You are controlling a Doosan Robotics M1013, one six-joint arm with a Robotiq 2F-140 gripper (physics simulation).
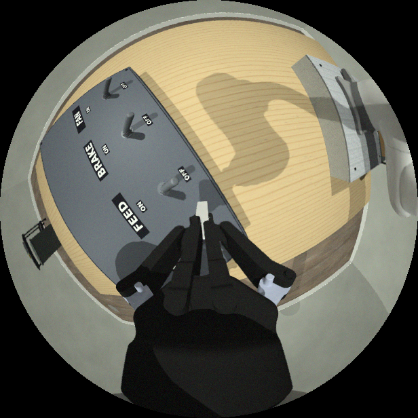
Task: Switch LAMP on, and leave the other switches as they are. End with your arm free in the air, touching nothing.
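A dark grey switch panel lies on the table at the left. The LAMP switch and its label do not show; the gripper covers that end of the panel. My gripper is shut and empty, its light fingertips together over the panel's near right part, to the right of the FEED switch. Whether the fingertips touch anything is hidden. The FEED switch, the BRAKE switch and the FAN switch are grey levers, each leaning towards its OFF label.
A wooden table carries the panel. A light grey block-like base with a pale robot arm part stands at the right. A small black framed object is beyond the table's left edge. An arm-shaped shadow crosses the table.
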